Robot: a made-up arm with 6 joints. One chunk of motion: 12 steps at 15 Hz.
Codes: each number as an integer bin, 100 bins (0 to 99) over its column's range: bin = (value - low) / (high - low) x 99, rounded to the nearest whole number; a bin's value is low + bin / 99 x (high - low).
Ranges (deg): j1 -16..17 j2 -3..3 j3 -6..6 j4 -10..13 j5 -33..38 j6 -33..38
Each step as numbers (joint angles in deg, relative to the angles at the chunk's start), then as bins.
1 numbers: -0.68 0.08 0.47 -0.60 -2.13 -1.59
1 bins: 46 51 53 40 43 44
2 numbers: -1.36 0.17 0.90 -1.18 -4.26 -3.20
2 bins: 44 52 57 38 40 42
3 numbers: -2.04 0.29 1.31 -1.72 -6.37 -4.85
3 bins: 42 54 60 36 37 39
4 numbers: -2.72 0.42 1.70 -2.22 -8.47 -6.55
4 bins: 40 56 64 33 34 37
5 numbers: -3.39 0.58 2.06 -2.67 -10.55 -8.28
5 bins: 38 59 66 32 31 34
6 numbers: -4.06 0.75 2.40 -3.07 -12.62 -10.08
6 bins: 36 62 69 30 28 32
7 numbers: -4.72 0.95 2.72 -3.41 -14.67 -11.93
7 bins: 34 65 72 28 26 29
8 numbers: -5.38 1.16 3.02 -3.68 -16.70 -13.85
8 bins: 32 69 74 27 23 27
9 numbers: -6.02 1.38 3.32 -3.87 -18.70 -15.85
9 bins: 30 72 77 26 20 24
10 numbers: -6.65 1.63 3.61 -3.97 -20.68 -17.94
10 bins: 28 76 79 26 17 21
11 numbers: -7.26 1.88 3.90 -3.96 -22.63 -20.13
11 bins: 26 81 82 26 14 18
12 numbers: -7.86 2.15 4.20 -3.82 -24.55 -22.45
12 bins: 24 85 84 27 12 15
